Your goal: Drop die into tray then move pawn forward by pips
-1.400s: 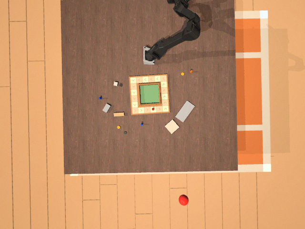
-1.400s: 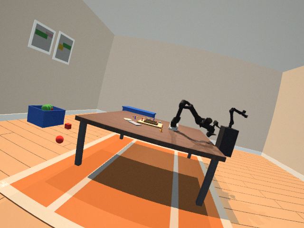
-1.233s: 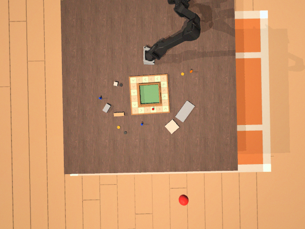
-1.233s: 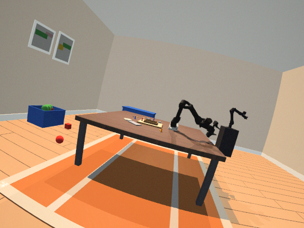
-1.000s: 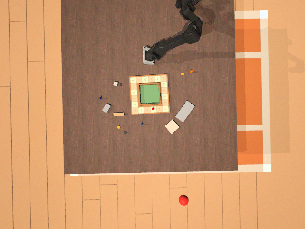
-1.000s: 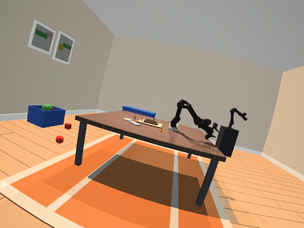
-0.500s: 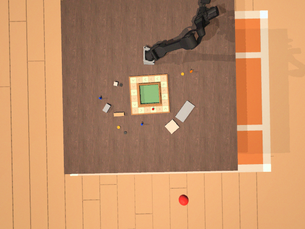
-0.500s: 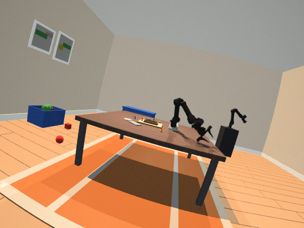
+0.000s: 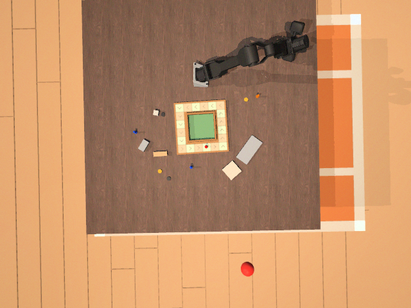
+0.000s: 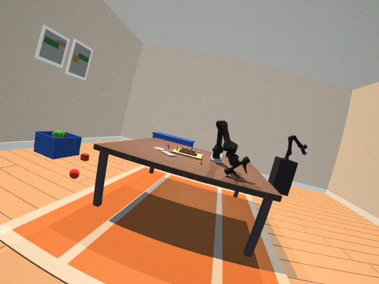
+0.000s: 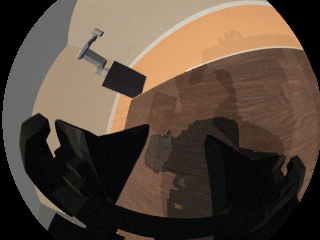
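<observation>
My gripper tip is 780 mm to the left of the white die, 380 mm short of it and 30 mm above it. The rest, counted from my gripper tip: orange pawn (300 mm ahead, 220 mm to the right, 20 mm below); then grey plate (600 mm ahead, 270 mm to the right, 30 mm below); then green dice tray (530 mm to the right, 470 mm ahead, 30 mm below).
</observation>
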